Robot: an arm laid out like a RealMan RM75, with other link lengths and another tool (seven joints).
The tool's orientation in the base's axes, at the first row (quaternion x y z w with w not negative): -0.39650, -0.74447, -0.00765, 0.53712
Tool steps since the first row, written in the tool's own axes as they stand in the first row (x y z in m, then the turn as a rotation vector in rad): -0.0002, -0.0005, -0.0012, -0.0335, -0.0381, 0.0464; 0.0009, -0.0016, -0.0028, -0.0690, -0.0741, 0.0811; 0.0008, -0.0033, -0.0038, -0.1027, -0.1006, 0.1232; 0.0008, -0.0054, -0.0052, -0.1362, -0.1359, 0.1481; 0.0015, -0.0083, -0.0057, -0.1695, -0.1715, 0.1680; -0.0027, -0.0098, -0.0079, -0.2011, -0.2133, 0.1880; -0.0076, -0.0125, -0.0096, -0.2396, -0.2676, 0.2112; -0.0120, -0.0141, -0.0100, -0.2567, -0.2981, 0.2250
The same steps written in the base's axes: 0.0007, -0.0010, 0.0006, -0.0560, -0.0253, -0.0308; 0.0012, -0.0018, 0.0026, -0.1012, -0.0555, -0.0592; 0.0010, -0.0035, 0.0036, -0.1468, -0.0749, -0.0932; 0.0008, -0.0055, 0.0051, -0.1841, -0.1077, -0.1160; -0.0006, -0.0073, 0.0071, -0.2176, -0.1428, -0.1365; 0.0007, -0.0117, 0.0052, -0.2551, -0.1811, -0.1531; 0.0010, -0.0172, 0.0031, -0.3018, -0.2305, -0.1715; 0.0008, -0.0210, 0.0004, -0.3291, -0.2554, -0.1784
